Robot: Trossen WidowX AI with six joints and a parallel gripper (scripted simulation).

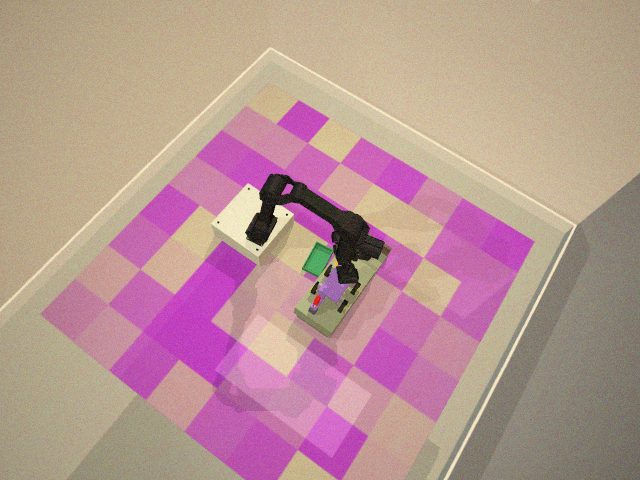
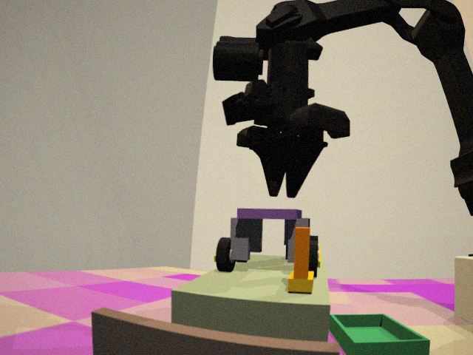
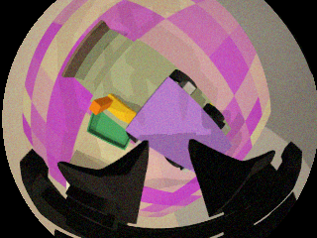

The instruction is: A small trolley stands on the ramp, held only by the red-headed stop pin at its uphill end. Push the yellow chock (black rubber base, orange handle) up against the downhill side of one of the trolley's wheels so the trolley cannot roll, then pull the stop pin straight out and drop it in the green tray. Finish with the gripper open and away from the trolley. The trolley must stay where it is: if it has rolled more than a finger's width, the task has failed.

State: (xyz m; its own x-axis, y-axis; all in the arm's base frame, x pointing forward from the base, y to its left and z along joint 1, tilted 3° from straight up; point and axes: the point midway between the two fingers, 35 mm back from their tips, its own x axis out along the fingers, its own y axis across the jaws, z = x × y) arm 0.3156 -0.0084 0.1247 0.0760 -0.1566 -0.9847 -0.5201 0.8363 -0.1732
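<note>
My gripper tip is now 3 cm past the red-headed stop pin, 13 cm to the left of it and 4 cm above it. From my gripper tip the other things lie so: pale green ramp (1 cm ahead, 3 cm to the right, 12 cm below); yellow chock (2 cm behind, 6 cm to the left, 9 cm below); trolley (1 cm ahead, 4 cm to the right, 6 cm below).
</note>
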